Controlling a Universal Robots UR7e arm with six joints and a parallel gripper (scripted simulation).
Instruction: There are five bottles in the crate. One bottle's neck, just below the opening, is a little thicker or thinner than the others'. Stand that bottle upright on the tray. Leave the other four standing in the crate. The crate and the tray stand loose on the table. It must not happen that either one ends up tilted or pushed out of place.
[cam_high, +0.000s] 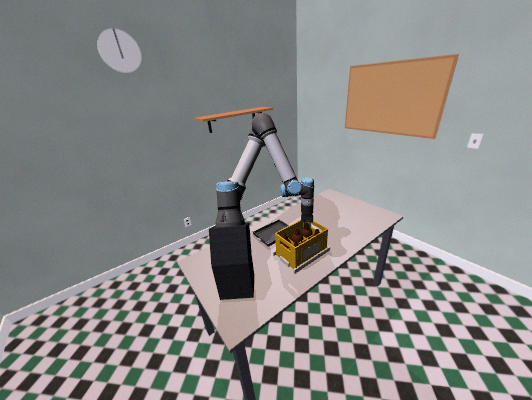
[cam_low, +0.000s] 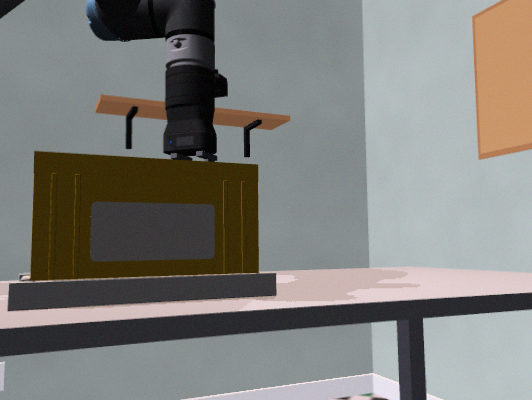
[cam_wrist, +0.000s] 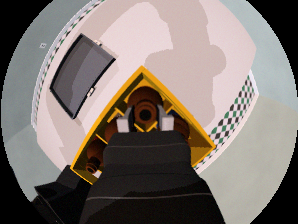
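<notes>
My hand is 70 mm above the brown bottle. Round my hand: dark tray 130 mm behind, 220 mm to the left, 150 mm below; crate 80 mm behind, 60 mm to the right, 80 mm below.
</notes>
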